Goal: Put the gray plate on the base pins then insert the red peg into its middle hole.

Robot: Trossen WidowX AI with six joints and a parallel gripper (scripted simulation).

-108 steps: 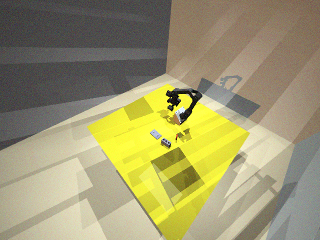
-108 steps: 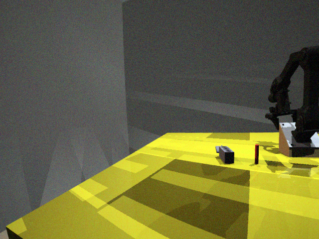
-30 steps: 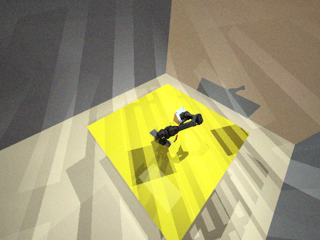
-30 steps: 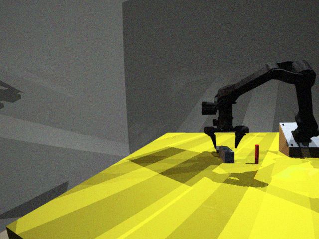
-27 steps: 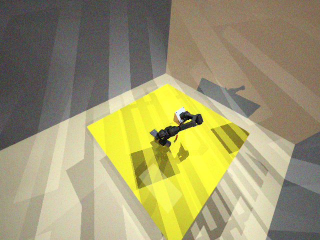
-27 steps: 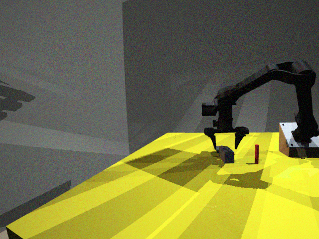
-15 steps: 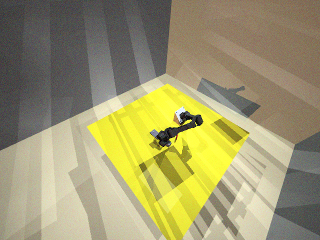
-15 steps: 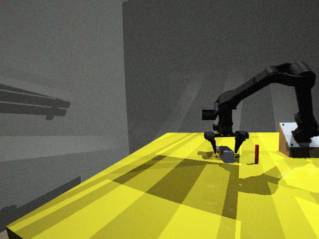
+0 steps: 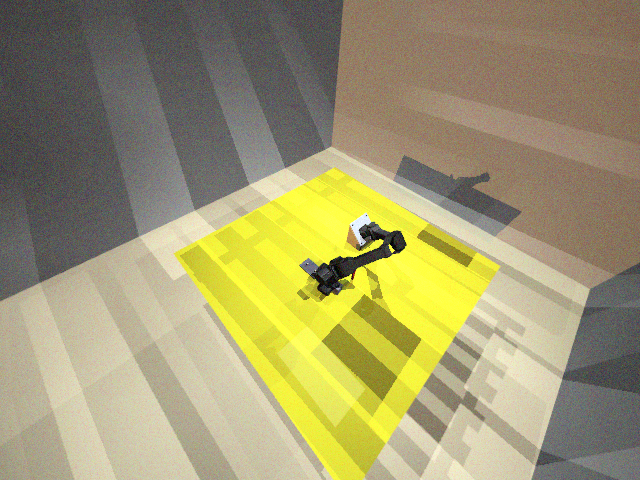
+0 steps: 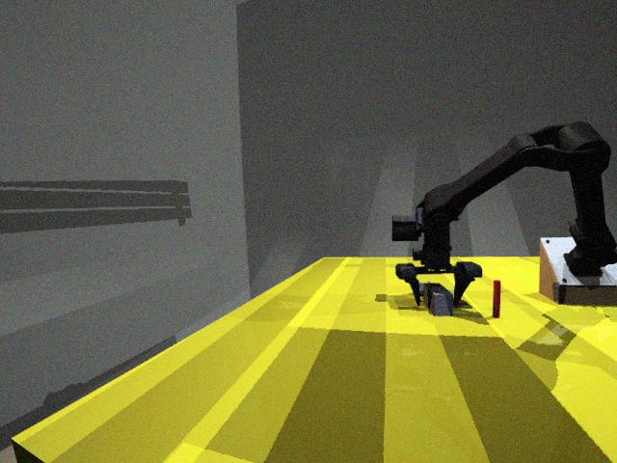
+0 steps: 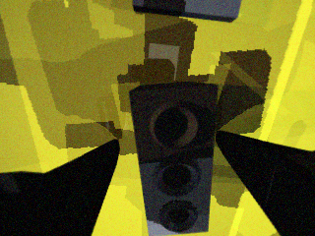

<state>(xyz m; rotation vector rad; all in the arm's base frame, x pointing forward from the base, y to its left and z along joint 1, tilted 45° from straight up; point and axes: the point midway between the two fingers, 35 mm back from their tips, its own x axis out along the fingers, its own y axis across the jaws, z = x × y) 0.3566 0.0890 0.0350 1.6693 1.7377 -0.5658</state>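
My gripper tip is now 150 mm to the left of the gray base. Also, from my gripper tip: red peg: 120 mm behind, 40 mm to the left, 30 mm above; gray plate: 30 mm above.
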